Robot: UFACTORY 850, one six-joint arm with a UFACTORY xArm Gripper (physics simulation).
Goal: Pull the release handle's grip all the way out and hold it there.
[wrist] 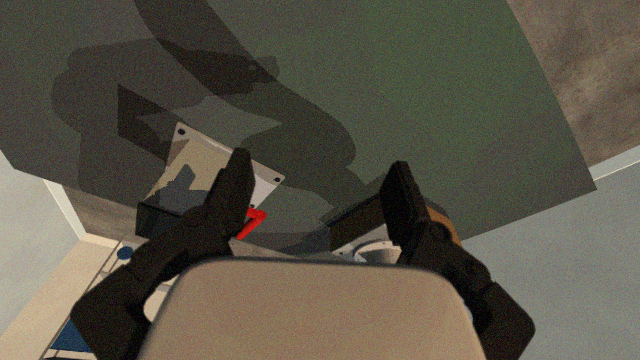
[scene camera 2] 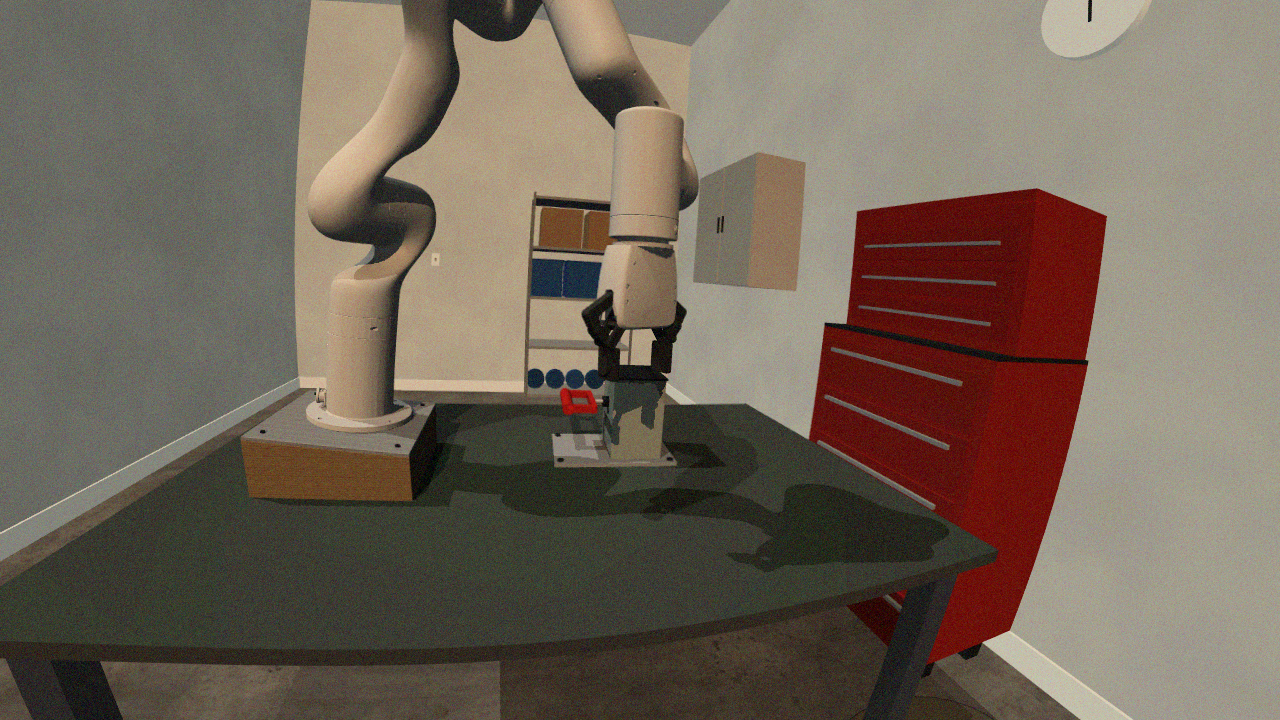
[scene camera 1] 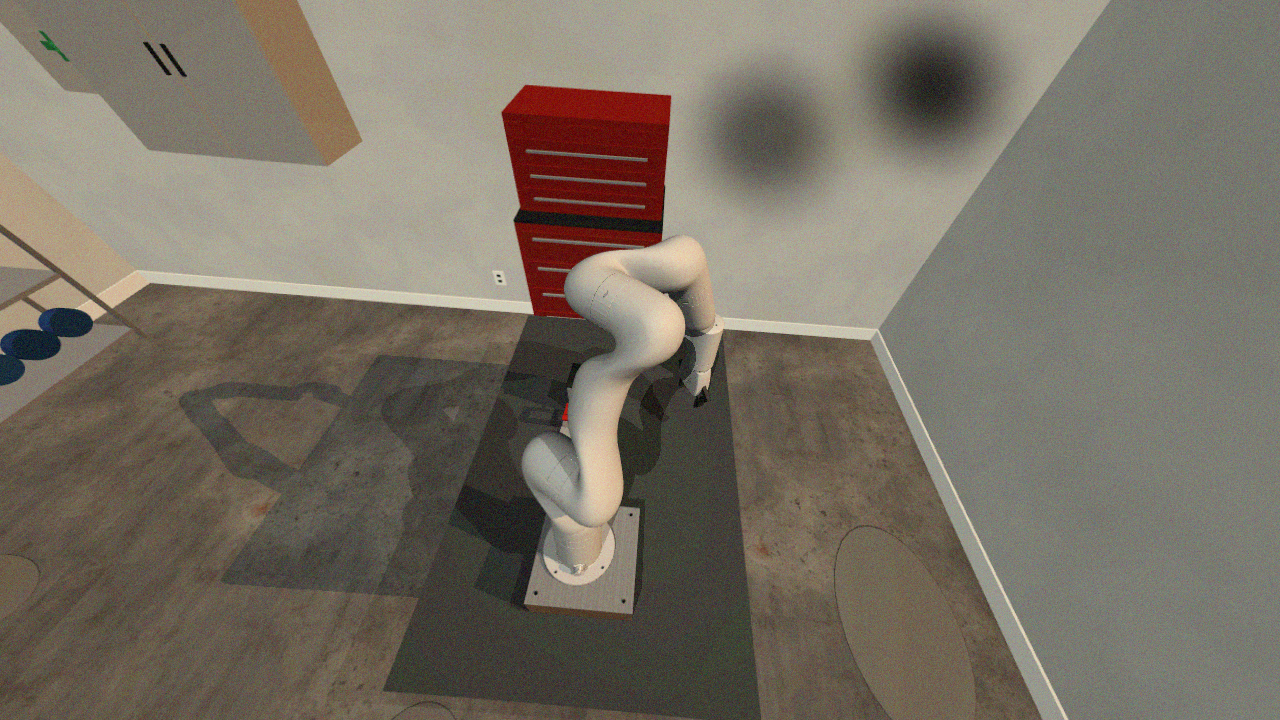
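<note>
The release handle's red grip [scene camera 1: 565,413] [scene camera 2: 565,401] [wrist: 260,216] is a small frame on the robot-base side of a pale housing [scene camera 2: 637,429] with a black top. A short dark stem shows between grip and housing in scene camera 2. The housing stands upright on a light base plate [scene camera 2: 572,445] [wrist: 265,187]. My gripper [scene camera 1: 700,398] [scene camera 2: 635,365] [wrist: 320,170] is open and empty, pointing down. It is apart from the grip, to the right of it in scene camera 1. In the wrist view my left finger hides part of the grip; in scene camera 1 the arm hides much of the handle.
The arm's base block [scene camera 1: 581,595] [scene camera 2: 326,470] stands on the dark table [scene camera 2: 537,573]. A red tool cabinet [scene camera 1: 586,134] [scene camera 2: 948,286] stands by the wall beyond the table. A shelf rack [scene camera 2: 528,313] and a wall cabinet [scene camera 2: 774,223] are in the background.
</note>
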